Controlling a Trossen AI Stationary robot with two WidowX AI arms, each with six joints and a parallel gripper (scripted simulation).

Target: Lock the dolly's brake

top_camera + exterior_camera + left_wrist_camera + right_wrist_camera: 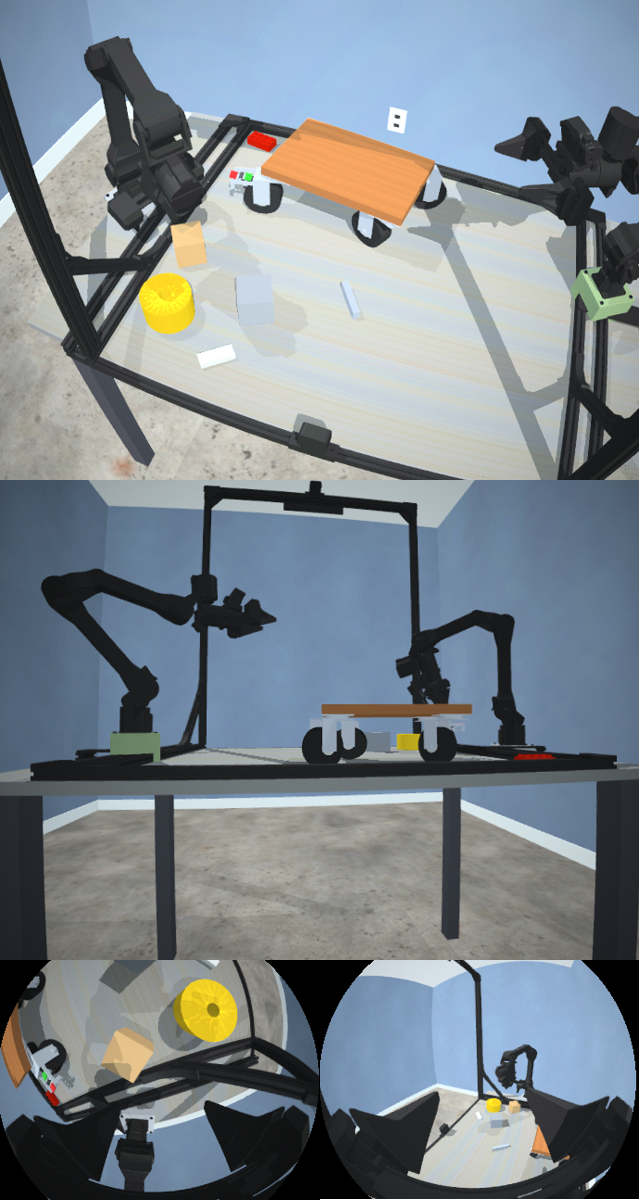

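My left gripper is now 20 cm short of the brake pedal, 9 cm to the left of it and 8 cm above it. Also, from my left hand: tan cube 4 cm ahead, 4 cm to the right, 13 cm below; then yellow cylinder 11 cm behind, 5 cm to the right, 13 cm below; then grey cube 5 cm behind, 21 cm to the right, 13 cm below.
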